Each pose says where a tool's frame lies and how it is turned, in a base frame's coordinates. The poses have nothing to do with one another.
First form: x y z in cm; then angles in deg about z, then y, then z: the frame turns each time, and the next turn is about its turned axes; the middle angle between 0 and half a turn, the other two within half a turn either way.
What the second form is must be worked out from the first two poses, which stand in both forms.
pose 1, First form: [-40.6 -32.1 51.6 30.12 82.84 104.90]
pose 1, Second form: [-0.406 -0.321 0.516 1.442 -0.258 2.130]
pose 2, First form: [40.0 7.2 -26.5 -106.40 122.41 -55.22]
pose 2, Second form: [0.400 0.072 -0.265 -2.229 0.502 2.499]
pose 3, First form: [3.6 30.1 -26.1 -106.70 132.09 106.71]
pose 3, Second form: [0.036 0.301 -0.261 2.327 -0.215 -0.490]
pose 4, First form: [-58.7 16.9 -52.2 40.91 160.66 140.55]
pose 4, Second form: [-0.587 0.169 -0.522 2.922 -0.259 1.431]
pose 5, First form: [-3.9 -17.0 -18.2 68.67 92.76 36.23]
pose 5, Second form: [-0.039 -0.170 -0.182 1.652 0.937 2.835]
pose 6, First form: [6.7 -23.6 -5.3 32.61 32.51 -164.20]
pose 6, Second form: [0.067 -0.236 -0.053 -0.172 -0.544 -2.249]
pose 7, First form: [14.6 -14.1 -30.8 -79.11 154.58 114.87]
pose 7, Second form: [0.146 -0.141 -0.308 2.734 -0.182 -0.206]
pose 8, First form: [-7.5 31.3 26.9 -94.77 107.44 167.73]
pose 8, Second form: [-0.075 0.313 0.269 2.547 -1.201 -1.026]
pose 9, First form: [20.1 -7.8 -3.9 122.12 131.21 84.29]
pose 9, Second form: [0.201 -0.078 -0.039 2.293 0.075 -2.515]
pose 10, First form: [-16.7 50.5 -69.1 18.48 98.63 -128.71]
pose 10, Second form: [-0.167 0.505 -0.691 -1.763 -0.667 -1.129]
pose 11, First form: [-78.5 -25.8 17.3 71.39 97.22 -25.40]
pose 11, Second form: [-0.785 -0.258 0.173 -1.858 1.111 -0.584]
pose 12, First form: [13.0 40.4 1.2 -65.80 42.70 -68.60]
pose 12, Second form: [0.130 0.404 0.012 -0.710 0.250 -2.439]
